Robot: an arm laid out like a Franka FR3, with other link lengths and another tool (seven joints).
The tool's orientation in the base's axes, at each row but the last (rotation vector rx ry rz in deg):
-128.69, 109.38, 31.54
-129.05, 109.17, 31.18
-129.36, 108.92, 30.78
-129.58, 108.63, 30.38
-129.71, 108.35, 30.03
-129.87, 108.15, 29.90
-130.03, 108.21, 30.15
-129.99, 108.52, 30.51
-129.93, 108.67, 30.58
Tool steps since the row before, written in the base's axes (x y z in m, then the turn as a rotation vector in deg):
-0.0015, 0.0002, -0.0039, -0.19, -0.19, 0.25
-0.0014, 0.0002, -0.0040, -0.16, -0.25, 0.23
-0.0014, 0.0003, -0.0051, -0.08, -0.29, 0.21
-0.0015, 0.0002, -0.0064, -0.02, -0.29, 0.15
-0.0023, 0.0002, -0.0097, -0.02, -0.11, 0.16
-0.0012, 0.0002, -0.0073, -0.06, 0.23, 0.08
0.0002, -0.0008, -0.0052, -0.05, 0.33, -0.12
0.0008, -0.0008, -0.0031, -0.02, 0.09, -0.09
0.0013, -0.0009, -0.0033, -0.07, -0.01, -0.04
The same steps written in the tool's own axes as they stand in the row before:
0.0010, 0.0009, 0.0039, 0.06, 0.25, -0.26
0.0011, 0.0008, 0.0040, 0.13, 0.23, -0.27
0.0014, 0.0007, 0.0051, 0.18, 0.16, -0.28
0.0019, 0.0007, 0.0063, 0.21, 0.09, -0.23
0.0029, 0.0011, 0.0095, 0.04, 0.06, -0.18
0.0022, 0.0003, 0.0071, -0.25, 0.02, 0.01
0.0026, -0.0006, 0.0045, -0.27, -0.03, 0.23
0.0020, -0.0010, 0.0025, -0.05, -0.01, 0.12
0.0022, -0.0015, 0.0025, 0.01, 0.07, 0.05

